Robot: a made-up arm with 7 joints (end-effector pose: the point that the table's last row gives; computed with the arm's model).
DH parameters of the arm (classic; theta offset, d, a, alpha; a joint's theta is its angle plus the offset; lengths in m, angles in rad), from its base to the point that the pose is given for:
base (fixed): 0 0.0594 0 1.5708
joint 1: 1.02 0 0.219 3.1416
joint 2: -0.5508 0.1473 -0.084 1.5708
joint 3: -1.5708 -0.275 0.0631 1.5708
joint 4: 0 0.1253 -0.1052 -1.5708
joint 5: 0 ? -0.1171 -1.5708
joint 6: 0 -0.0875 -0.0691 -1.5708
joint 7: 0 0.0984 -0.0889 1.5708
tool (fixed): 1.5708 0.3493 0 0
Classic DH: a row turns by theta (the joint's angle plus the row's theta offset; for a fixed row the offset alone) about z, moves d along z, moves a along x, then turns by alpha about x.
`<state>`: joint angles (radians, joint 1 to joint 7).
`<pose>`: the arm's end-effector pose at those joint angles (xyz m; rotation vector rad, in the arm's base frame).
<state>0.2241 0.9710 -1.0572 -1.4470 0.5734 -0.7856 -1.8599</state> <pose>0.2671 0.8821 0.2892 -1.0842 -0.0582 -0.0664</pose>
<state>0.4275 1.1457 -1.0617 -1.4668 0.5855 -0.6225 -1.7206</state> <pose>0.1436 0.8749 0.3554 -0.9470 -0.2691 -0.0349</pose>
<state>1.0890 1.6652 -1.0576 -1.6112 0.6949 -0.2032 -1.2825</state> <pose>-0.2867 0.7755 0.3436 -0.5892 -0.9312 0.1536</pose>
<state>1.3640 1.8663 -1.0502 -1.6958 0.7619 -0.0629 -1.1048</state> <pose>-0.4295 0.7128 0.2428 -0.4938 -1.1883 0.2779</pose>
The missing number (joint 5, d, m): -0.2679
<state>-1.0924 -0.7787 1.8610 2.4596 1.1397 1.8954 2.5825</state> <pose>0.2150 -0.2697 0.3715 1.1829 -0.7723 -0.6599</pose>
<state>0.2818 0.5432 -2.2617 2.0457 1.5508 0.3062 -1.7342</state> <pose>0.1592 0.7970 0.4110 -0.0794 0.7174 2.0133</pose>
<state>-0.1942 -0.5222 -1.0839 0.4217 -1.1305 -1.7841 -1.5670</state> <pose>1.1666 0.3231 0.2393 0.6622 1.6848 0.4489</pose>
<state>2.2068 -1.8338 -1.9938 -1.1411 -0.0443 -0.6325 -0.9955</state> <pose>0.1815 -0.0583 -0.3691 0.5567 1.5142 -0.9598</pose>
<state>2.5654 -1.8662 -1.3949 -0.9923 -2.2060 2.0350 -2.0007</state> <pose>-0.2079 0.0562 0.0193 0.1021 -0.0749 -2.1697</pose>
